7 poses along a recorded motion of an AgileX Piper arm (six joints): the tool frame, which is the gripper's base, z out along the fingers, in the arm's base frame.
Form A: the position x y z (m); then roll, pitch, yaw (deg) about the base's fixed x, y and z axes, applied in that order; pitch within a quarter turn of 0, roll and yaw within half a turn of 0.
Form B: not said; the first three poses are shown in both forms.
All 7 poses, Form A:
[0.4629 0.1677 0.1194 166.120 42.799 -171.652]
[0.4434 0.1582 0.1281 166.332 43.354 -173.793]
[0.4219 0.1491 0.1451 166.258 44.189 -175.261]
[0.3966 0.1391 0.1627 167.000 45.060 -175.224]
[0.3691 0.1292 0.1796 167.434 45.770 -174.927]
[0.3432 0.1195 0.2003 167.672 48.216 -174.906]
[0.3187 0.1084 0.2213 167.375 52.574 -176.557]
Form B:
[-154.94 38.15 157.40 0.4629 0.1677 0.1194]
[-156.51 39.61 159.77 0.4434 0.1582 0.1281]
[-157.21 40.93 161.06 0.4219 0.1491 0.1451]
[-157.75 41.96 161.19 0.3966 0.1391 0.1627]
[-157.75 42.64 160.83 0.3691 0.1292 0.1796]
[-156.92 44.96 159.71 0.3432 0.1195 0.2003]
[-155.95 49.50 159.08 0.3187 0.1084 0.2213]

